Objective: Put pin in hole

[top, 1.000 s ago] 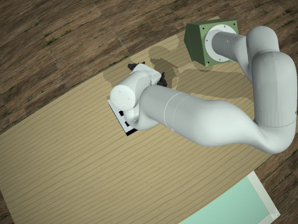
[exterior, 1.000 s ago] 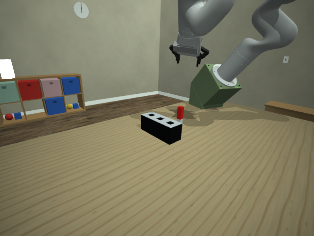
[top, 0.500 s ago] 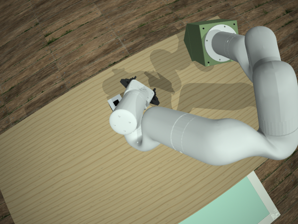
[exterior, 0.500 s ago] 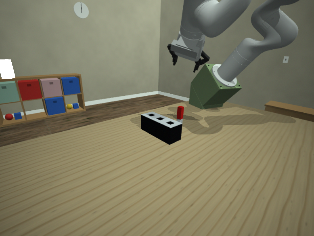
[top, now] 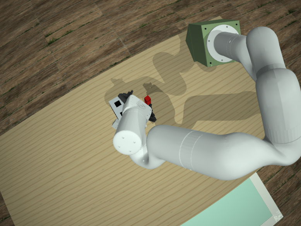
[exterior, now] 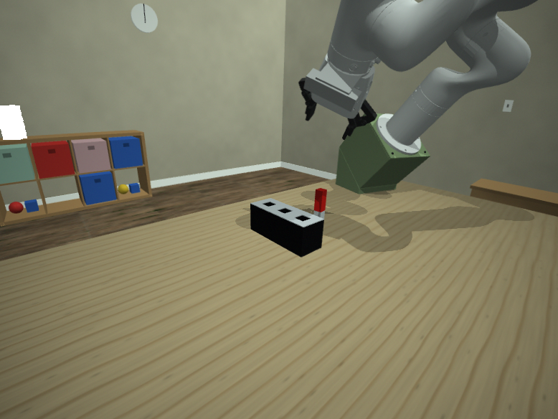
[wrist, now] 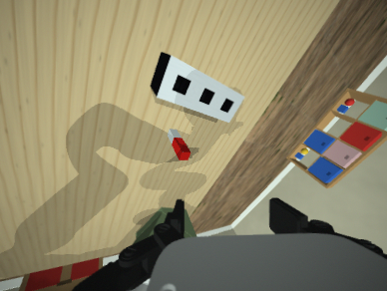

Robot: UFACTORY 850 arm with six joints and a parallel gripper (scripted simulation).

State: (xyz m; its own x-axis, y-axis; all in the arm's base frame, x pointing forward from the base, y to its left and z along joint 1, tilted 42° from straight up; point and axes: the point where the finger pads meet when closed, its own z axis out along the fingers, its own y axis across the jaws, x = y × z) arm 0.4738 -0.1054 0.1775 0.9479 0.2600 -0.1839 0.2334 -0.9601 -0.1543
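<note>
My hand is 70 mm past the pin, 50 mm to the left of it and 210 mm above it. Round my hand: block: 60 mm ahead, 60 mm to the right, 240 mm below.
</note>
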